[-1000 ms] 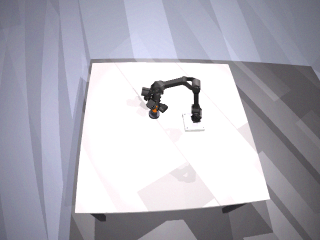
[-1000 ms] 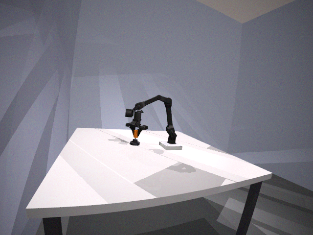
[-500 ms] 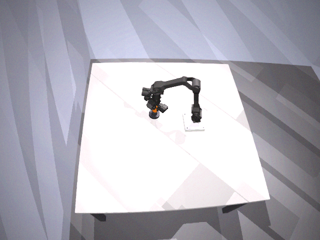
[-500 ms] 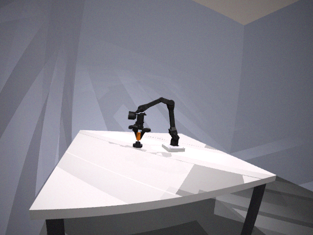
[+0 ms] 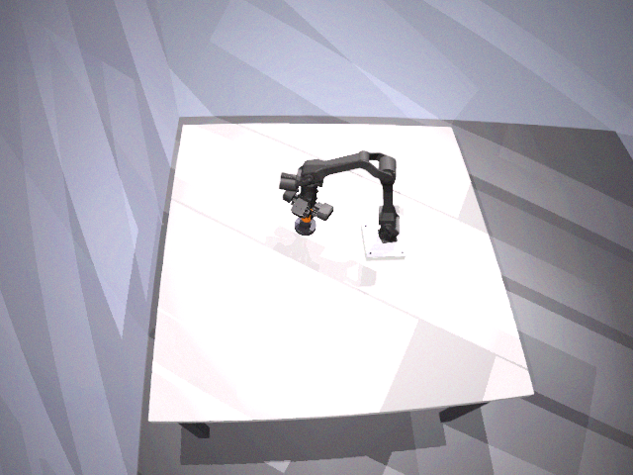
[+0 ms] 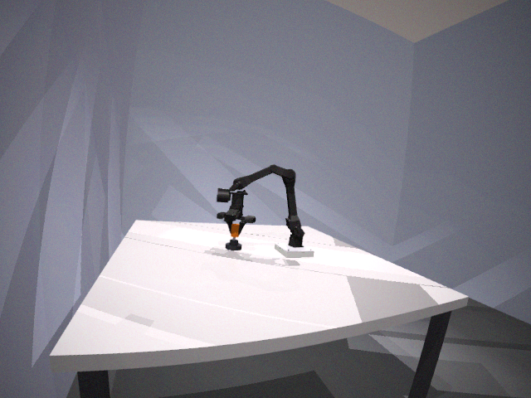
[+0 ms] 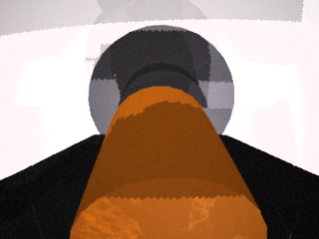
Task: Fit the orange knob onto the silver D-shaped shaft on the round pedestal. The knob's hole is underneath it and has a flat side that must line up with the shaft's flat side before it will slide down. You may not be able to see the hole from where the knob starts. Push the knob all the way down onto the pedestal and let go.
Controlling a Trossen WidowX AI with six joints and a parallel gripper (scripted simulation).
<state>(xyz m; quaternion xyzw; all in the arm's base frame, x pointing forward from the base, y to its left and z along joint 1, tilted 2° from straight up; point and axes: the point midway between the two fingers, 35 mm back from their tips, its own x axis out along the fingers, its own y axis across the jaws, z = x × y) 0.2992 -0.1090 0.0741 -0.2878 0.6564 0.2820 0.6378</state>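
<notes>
Now: the pedestal 4 cm below my gripper tip. From my gripper tip the other things lie so: orange knob 3 cm above.
</notes>
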